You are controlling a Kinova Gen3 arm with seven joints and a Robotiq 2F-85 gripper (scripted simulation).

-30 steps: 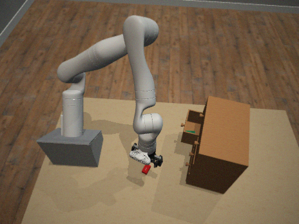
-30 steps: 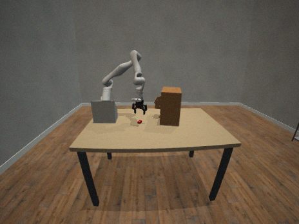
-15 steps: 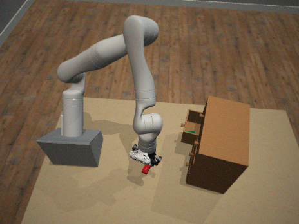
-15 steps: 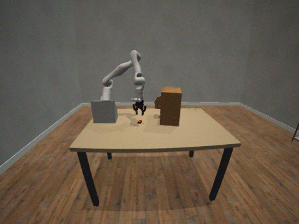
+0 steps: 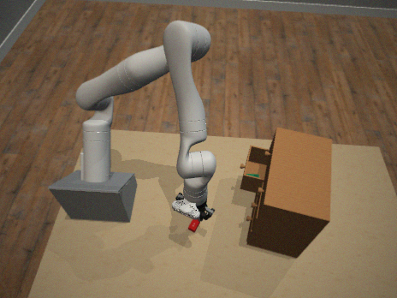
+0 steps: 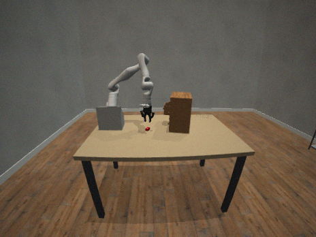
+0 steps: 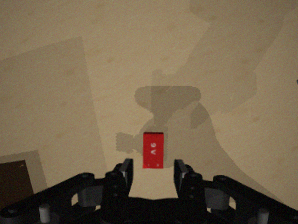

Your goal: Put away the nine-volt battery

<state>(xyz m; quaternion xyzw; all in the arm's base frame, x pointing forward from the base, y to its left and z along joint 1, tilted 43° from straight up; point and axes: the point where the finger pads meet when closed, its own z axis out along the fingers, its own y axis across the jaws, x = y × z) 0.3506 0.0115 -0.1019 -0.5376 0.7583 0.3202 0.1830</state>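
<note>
My hand is 1 cm to the right of the red nine-volt battery and 9 cm above it. From my hand the other things lie so: green nine-volt battery: 20 cm ahead, 16 cm to the left, 3 cm above.
</note>
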